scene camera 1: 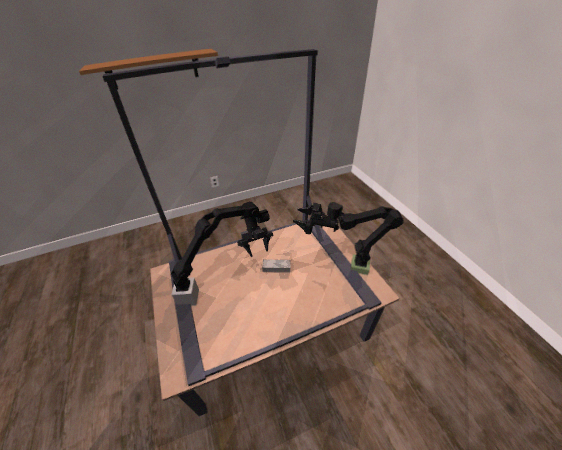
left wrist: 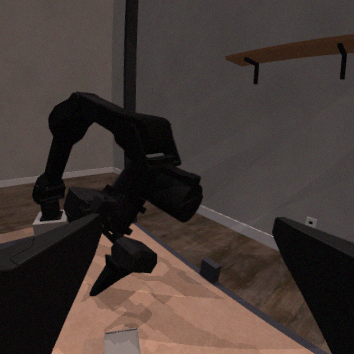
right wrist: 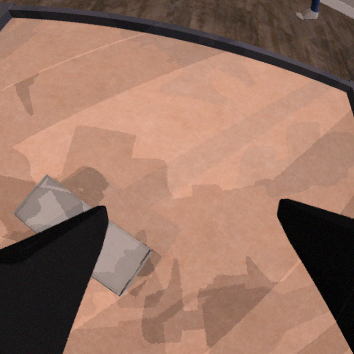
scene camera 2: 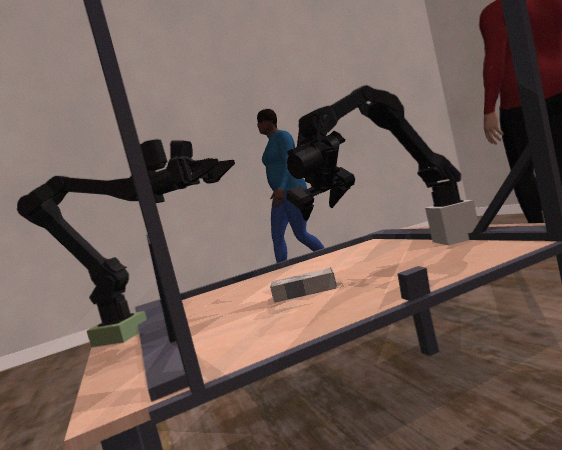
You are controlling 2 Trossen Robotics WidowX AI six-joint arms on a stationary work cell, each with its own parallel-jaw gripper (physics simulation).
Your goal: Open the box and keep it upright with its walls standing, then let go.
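Places are measured from the left arm's base along level axes (x ahead, y left, z up), in metres.
Pixels of known places: left gripper, between the fingertips: point(scene camera 1: 295, 214) point(left wrist: 189, 224) point(scene camera 2: 226, 161); right gripper, between the fingertips: point(scene camera 1: 259, 254) point(right wrist: 193, 210) point(scene camera 2: 318, 213); left arm's base, origin of its link: point(scene camera 1: 361, 262) point(scene camera 2: 116, 320); right arm's base, origin of its link: point(scene camera 1: 183, 285) point(left wrist: 51, 215) point(scene camera 2: 448, 204).
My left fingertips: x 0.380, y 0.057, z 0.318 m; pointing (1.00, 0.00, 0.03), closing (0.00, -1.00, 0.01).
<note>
Ahead of a thing's pixels: the offset from my left fingertips to its middle. Level surfaces: height alone.
A small long grey box {dx +0.088, dy +0.076, dz -0.341 m} point(scene camera 1: 276, 265) point(scene camera 2: 304, 284) point(left wrist: 122, 342) point(right wrist: 125, 255) lies low on the table, with its top looking flat and closed. In the right wrist view it lies at a slant at the lower left, partly behind one finger. In the left wrist view one end shows at the bottom edge. My right gripper point(scene camera 1: 258, 252) point(scene camera 2: 319, 212) point(right wrist: 193, 210) is open and empty, fingers pointing down, above the table and apart from the box. My left gripper point(scene camera 1: 298, 215) point(scene camera 2: 222, 170) is open and empty, held level, high and away from the box.
The wooden table {dz -0.362 m} point(scene camera 1: 240, 330) point(scene camera 2: 250, 345) has a dark raised frame along its edges. Dark posts and a top bar point(scene camera 1: 270, 57) stand over its far side. A dark block {dx +0.355, dy -0.105, dz -0.331 m} point(scene camera 2: 414, 283) point(left wrist: 210, 270) sits on the frame edge. Two people stand beyond the table in scene camera 2.
</note>
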